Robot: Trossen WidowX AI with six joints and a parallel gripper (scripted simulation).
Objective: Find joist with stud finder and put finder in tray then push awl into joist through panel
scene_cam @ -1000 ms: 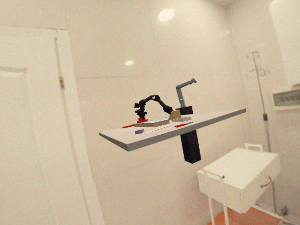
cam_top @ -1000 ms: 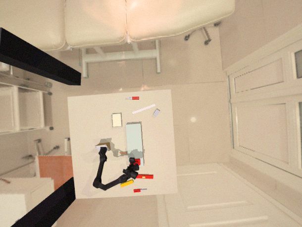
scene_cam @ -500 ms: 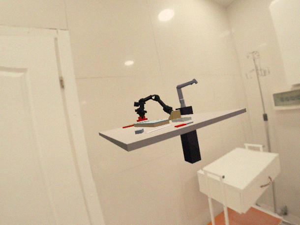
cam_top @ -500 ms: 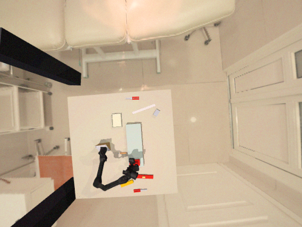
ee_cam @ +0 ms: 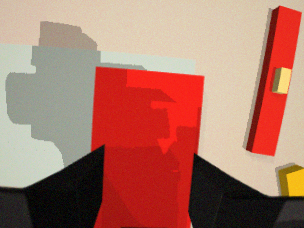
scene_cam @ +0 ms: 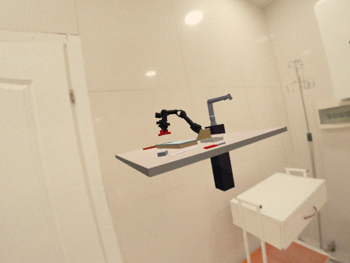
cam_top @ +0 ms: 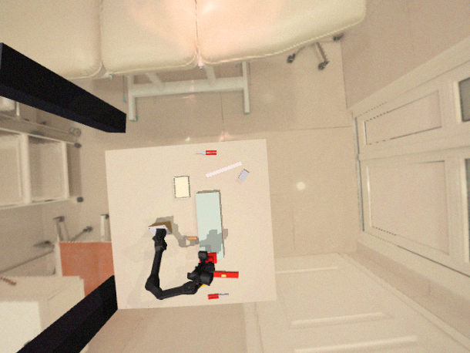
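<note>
The stud finder lies 20 mm behind my gripper tip and 20 mm above it. From my gripper tip the other things lie so: yellow block (290 mm to the right, 140 mm below, 110 mm behind); awl (200 mm behind, 140 mm below, 90 mm to the left); red level (190 mm to the right, 140 mm below, 100 mm ahead).
</note>
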